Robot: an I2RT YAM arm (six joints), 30 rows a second.
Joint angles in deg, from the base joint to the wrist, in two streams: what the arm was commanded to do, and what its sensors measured. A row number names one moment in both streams.
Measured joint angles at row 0:
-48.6 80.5 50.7 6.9 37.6 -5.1
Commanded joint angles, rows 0 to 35:
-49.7 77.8 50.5 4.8 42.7 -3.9
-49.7 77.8 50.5 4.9 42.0 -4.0
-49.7 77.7 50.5 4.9 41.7 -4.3
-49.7 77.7 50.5 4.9 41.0 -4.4
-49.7 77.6 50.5 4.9 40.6 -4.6
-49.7 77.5 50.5 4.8 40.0 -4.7
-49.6 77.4 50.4 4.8 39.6 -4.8
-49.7 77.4 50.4 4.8 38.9 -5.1
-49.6 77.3 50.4 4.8 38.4 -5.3
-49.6 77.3 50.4 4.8 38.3 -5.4
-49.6 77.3 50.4 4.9 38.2 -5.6
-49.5 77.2 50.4 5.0 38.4 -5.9
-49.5 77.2 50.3 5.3 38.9 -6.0
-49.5 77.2 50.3 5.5 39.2 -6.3
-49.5 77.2 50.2 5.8 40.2 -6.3
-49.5 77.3 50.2 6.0 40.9 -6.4
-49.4 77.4 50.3 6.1 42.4 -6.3
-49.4 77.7 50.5 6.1 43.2 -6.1
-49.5 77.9 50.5 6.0 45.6 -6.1
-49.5 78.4 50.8 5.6 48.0 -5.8
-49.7 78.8 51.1 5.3 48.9 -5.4
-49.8 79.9 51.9 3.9 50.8 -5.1
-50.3 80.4 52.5 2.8 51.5 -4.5
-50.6 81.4 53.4 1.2 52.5 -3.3
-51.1 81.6 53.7 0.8 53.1 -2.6
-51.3 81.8 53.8 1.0 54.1 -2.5
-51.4 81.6 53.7 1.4 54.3 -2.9
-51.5 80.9 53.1 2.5 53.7 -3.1
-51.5 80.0 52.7 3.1 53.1 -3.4
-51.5 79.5 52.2 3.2 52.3 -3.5
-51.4 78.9 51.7 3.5 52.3 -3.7
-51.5 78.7 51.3 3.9 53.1 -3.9
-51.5 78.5 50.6 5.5 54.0 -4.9
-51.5 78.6 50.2 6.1 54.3 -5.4
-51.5 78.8 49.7 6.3 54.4 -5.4
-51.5 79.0 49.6 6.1 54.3 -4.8
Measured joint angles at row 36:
-51.3 80.4 51.5 4.3 52.4 -4.8
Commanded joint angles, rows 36 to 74:
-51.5 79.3 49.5 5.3 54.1 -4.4
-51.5 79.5 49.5 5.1 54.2 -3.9
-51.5 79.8 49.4 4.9 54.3 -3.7
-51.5 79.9 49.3 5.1 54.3 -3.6
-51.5 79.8 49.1 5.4 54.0 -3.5
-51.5 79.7 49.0 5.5 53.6 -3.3
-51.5 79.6 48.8 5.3 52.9 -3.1
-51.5 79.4 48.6 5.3 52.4 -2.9
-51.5 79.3 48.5 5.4 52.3 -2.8
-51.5 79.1 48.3 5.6 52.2 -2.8
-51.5 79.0 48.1 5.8 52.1 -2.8
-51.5 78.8 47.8 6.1 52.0 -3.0
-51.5 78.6 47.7 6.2 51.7 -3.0
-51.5 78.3 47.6 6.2 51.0 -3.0
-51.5 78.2 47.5 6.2 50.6 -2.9
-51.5 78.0 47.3 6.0 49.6 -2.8
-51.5 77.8 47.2 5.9 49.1 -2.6
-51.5 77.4 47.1 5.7 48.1 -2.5
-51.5 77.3 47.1 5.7 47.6 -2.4
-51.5 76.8 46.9 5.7 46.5 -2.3
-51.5 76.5 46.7 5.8 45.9 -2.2
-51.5 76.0 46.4 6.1 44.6 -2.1
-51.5 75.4 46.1 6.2 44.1 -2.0
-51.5 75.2 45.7 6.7 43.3 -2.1
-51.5 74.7 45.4 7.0 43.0 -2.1
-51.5 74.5 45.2 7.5 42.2 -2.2
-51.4 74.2 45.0 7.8 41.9 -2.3
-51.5 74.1 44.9 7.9 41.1 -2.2
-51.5 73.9 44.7 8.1 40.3 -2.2
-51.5 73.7 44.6 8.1 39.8 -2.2
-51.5 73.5 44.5 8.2 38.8 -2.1
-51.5 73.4 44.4 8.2 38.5 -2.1
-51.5 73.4 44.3 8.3 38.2 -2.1
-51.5 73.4 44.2 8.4 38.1 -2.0
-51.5 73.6 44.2 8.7 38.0 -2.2
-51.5 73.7 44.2 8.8 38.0 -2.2
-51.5 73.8 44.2 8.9 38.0 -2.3
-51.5 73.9 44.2 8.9 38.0 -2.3
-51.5 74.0 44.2 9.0 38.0 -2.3
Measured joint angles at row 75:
-51.6 75.0 45.3 7.6 39.3 -2.5
